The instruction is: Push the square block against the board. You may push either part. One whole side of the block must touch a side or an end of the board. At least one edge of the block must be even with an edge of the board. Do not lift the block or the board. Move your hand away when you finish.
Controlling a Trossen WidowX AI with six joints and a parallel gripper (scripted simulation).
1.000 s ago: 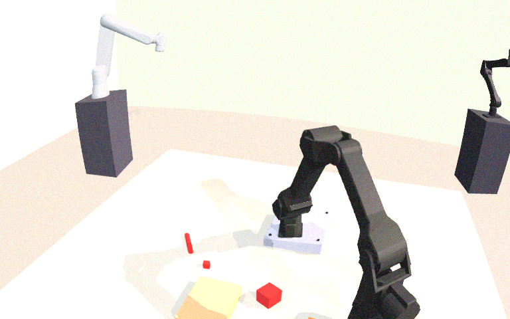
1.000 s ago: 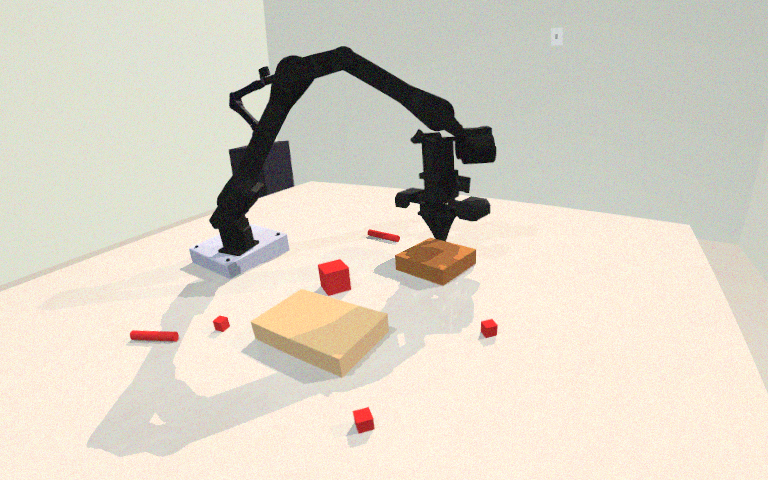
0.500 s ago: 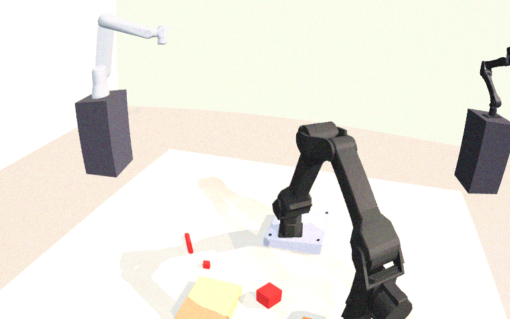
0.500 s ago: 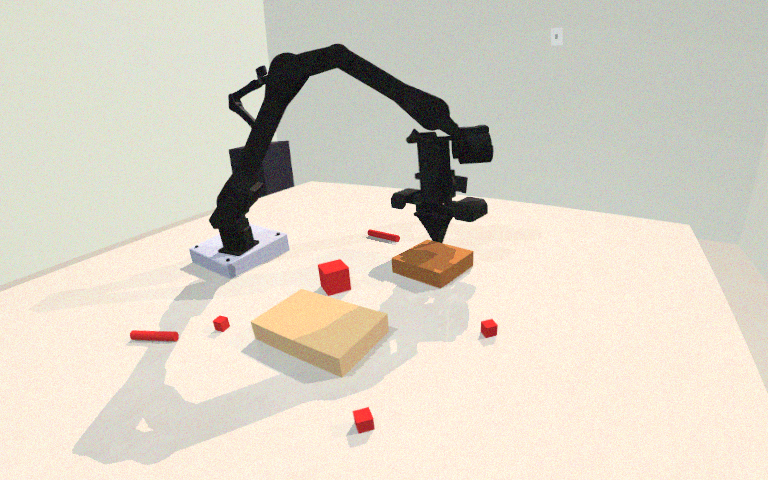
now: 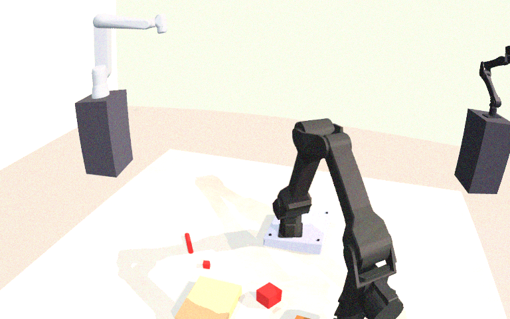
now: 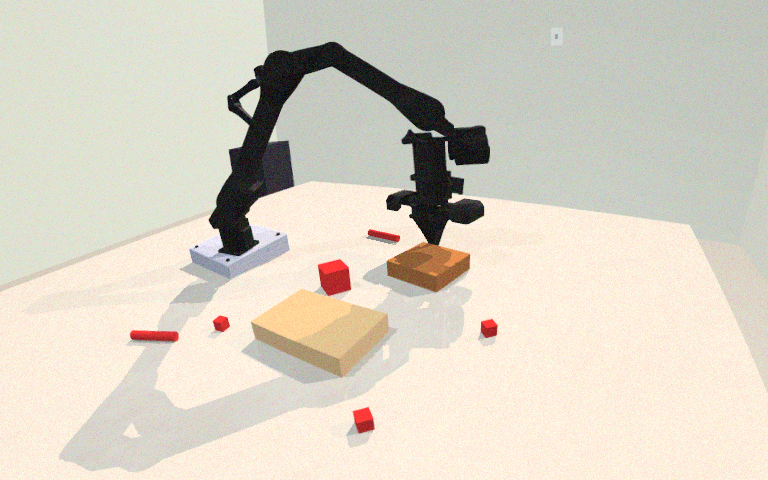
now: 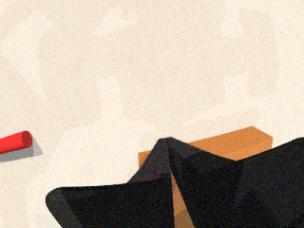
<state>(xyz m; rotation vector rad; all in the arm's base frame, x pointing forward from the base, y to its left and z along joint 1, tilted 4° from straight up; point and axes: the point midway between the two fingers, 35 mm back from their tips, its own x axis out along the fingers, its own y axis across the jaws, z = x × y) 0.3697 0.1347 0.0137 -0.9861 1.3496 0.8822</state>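
My gripper tip is 7 cm to the left of the square block and 1 cm short of it. Also, from my gripper tip: board 29 cm to the right, 7 cm behind; then red cube 17 cm to the right, 12 cm behind.
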